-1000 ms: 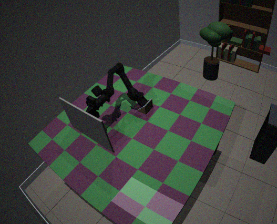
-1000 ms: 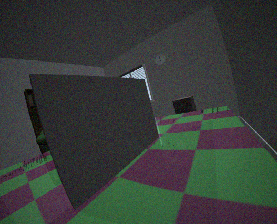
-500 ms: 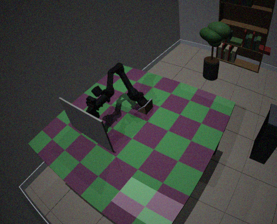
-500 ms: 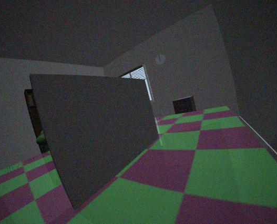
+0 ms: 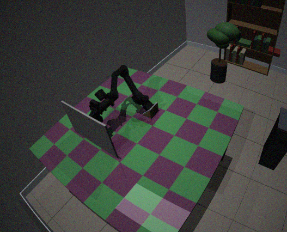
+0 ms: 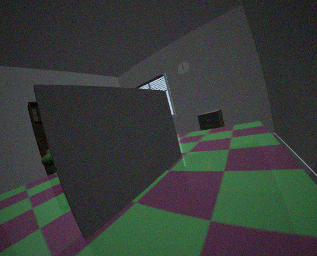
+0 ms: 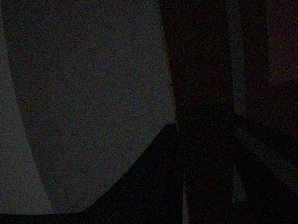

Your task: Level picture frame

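Right now the picture frame is 5 cm below my gripper tip, 1 cm to the right of it and 1 cm ahead of it. Round my gripper tip: grey wall panel: 6 cm below, 2 cm ahead, 1 cm to the right.
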